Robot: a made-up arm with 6 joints.
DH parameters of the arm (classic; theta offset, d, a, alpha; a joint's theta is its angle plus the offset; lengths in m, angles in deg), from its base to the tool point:
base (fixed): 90 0.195 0 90
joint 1: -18.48 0 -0.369 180
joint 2: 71.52 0.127 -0.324 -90
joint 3: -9.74 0 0.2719 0
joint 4: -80.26 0.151 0.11 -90
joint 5: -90 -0.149 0.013 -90
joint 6: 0 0.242 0.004 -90
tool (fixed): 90 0.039 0 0
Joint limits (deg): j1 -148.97..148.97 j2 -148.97..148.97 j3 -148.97..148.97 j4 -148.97..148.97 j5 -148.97..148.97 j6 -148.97..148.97
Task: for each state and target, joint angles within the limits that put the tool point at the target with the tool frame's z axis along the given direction. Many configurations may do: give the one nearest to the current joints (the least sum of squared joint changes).
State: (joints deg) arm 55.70 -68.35 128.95 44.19 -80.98 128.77
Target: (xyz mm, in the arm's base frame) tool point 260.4 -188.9 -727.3 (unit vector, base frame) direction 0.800 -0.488 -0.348
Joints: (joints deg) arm 79.62 -59.13 148.97 52.07 -81.82 104.92
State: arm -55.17 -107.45 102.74 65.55 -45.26 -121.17
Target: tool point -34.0 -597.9 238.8 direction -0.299 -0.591 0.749
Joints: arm -25.53 -66.73 60.61 49.73 -92.79 -92.92
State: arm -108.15 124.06 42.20 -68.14 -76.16 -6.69
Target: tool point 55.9 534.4 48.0 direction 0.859 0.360 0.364
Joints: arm -124.90 86.90 12.92 -98.12 -78.66 -35.48
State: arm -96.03 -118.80 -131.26 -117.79 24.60 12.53
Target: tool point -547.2 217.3 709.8 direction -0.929 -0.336 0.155
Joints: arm -120.15 -112.66 -136.04 -148.97 20.82 -22.21
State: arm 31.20 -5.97 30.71 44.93 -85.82 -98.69
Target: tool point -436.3 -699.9 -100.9 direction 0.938 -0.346 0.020
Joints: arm 30.05 -14.83 -18.27 63.28 -74.72 -118.74
